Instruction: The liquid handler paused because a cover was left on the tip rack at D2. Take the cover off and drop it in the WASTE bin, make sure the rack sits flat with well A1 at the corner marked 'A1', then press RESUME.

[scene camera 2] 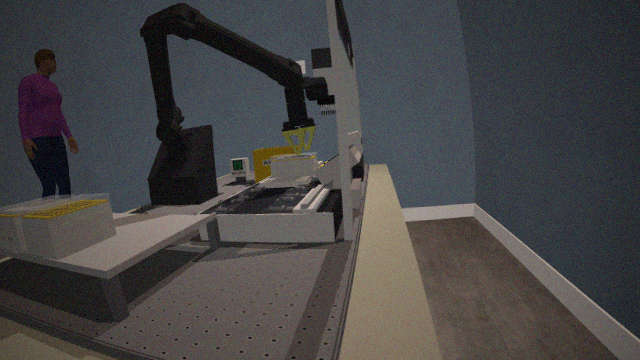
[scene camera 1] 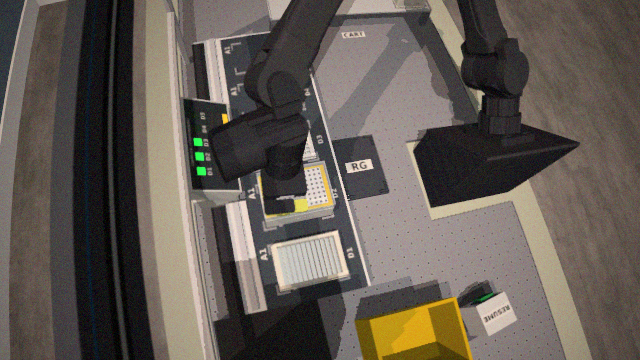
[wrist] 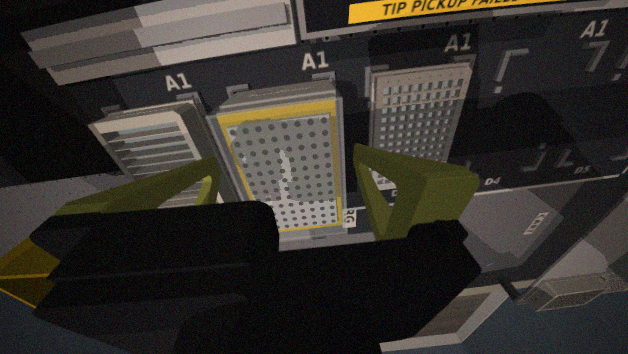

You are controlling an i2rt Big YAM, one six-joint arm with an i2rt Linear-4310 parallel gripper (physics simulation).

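Frame: origin at the arm's base, x ahead, y left, z up, level; millimetres.
Seen in the pictures: gripper, fingertip midpoint: [scene camera 2: 303, 152] [scene camera 1: 278, 189] [wrist: 286, 157]; arm's base at its link origin: [scene camera 2: 181, 149] [scene camera 1: 498, 136].
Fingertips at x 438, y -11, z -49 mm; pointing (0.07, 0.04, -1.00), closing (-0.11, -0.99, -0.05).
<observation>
Offsets run from my fingertips to a thing's top centre. "*": to the spot under its first point.
The tip rack {dx -30, dy +3, dz -4 mm} [scene camera 1: 320, 187] [scene camera 2: 294, 170] [wrist: 277, 112] at D2 is a pale box with a yellow-edged, dotted top. A clear cover {* dx +15, dy -40, dz -4 mm} [wrist: 341, 125] shows as a faint outline around its top. My gripper [scene camera 2: 300, 151] [wrist: 286, 157] is open and empty, with yellow-green fingers pointing down near the rack's top, one on each side in the wrist view. Exact fingertip height is hard to tell. The arm hides part of the rack in scene camera 1. The yellow WASTE bin {dx -164, dy +322, dz +7 mm} [scene camera 1: 415, 330] [scene camera 2: 262, 167] [wrist: 30, 260] stands apart, beside the white RESUME box {dx -332, dy +327, dz -23 mm} [scene camera 1: 496, 315] [scene camera 2: 239, 168].
A ribbed trough {dx -26, dy +129, dz -43 mm} [scene camera 1: 309, 260] [wrist: 150, 117] sits at D1, and a well plate {dx -34, dy -119, dz -60 mm} [wrist: 420, 112] at D3. The status display {* dx +116, dy -108, dz -1 mm} [scene camera 1: 205, 150] [wrist: 430, 9] stands behind the deck. A dark RG pad {dx -195, dy -55, dz -114 mm} [scene camera 1: 367, 182] lies in front. Another tip box {dx -270, dy -671, dz -7 mm} [scene camera 2: 75, 227] stands on a raised shelf [scene camera 2: 145, 235].
</observation>
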